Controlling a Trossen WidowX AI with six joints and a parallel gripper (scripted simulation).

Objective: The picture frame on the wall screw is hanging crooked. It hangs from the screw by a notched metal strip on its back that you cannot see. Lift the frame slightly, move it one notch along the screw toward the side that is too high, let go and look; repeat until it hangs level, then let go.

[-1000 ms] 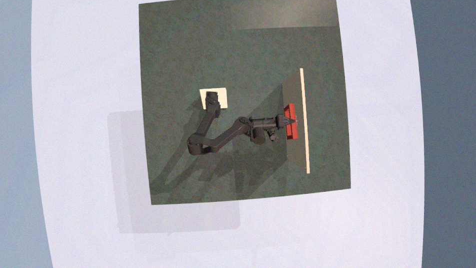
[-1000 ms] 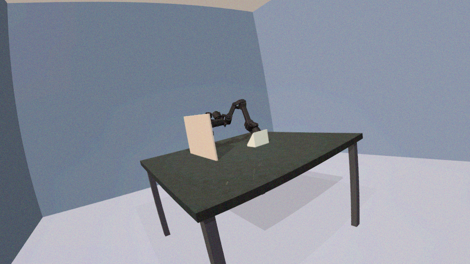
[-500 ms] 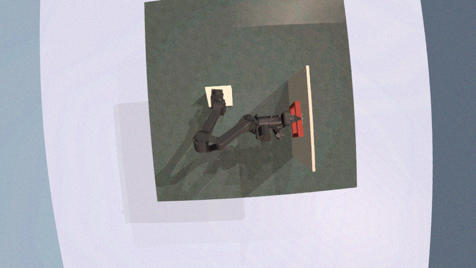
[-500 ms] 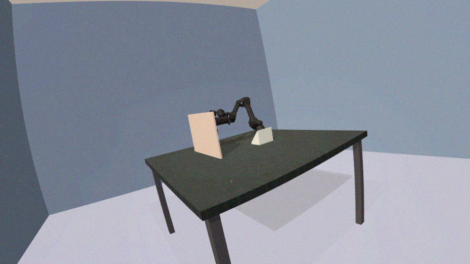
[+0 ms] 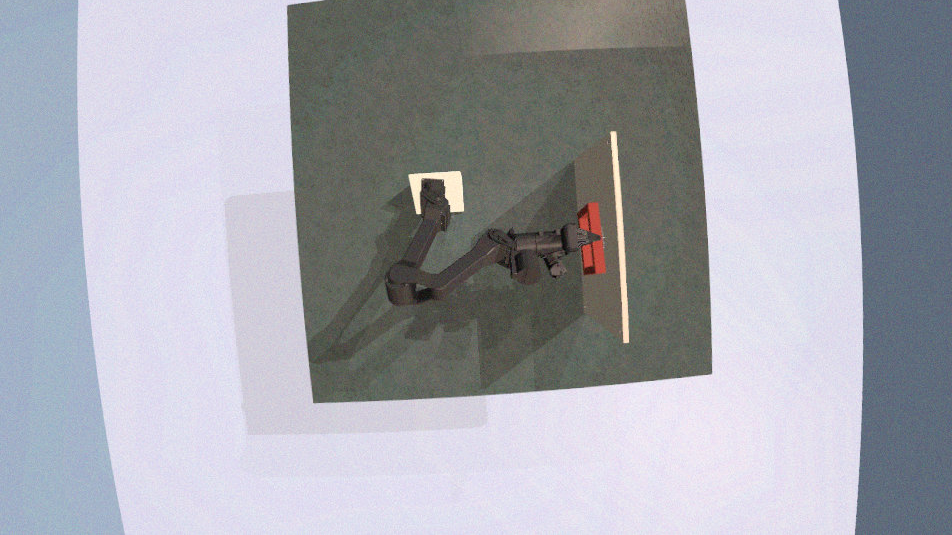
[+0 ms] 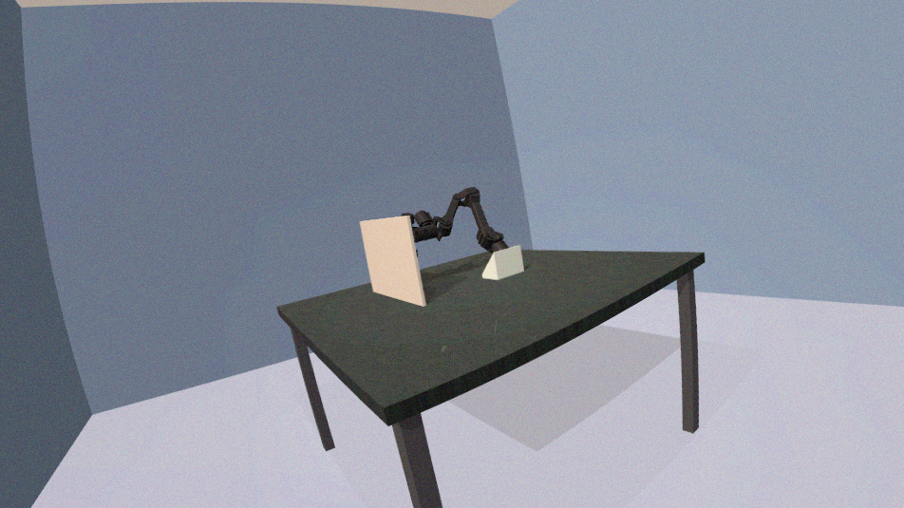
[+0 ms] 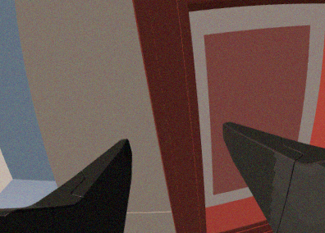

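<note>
Now: the picture frame 5 cm below my gripper tip and 1 cm ahead of it. The rest, counted from my gripper tip: beige wall panel (7 cm below, 2 cm ahead, 1 cm to the left).
</note>
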